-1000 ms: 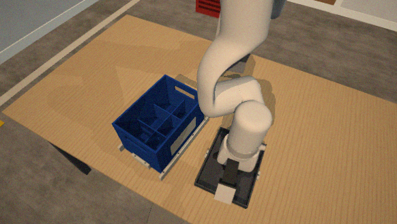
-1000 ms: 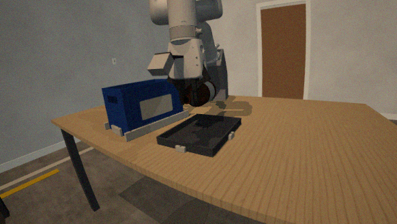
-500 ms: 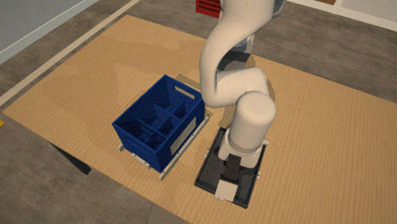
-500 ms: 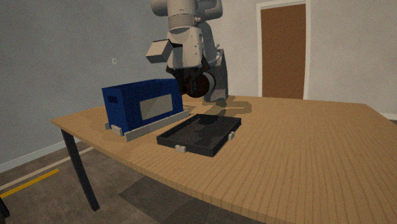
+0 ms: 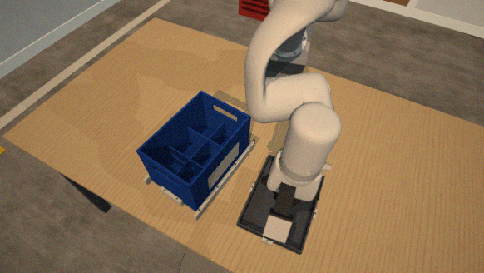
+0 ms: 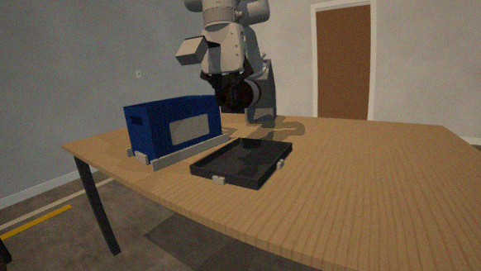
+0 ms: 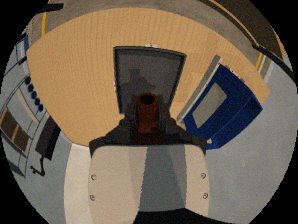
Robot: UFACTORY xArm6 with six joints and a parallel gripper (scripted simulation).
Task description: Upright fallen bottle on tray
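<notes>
Now: the brown bottle 5 cm behind my hand and 2 cm to the right of it. From my hand the other things lie so: tray: 18 cm below, 7 cm behind, 3 cm to the right; blue crate: 30 cm to the right, 11 cm below, 1 cm ahead.
</notes>
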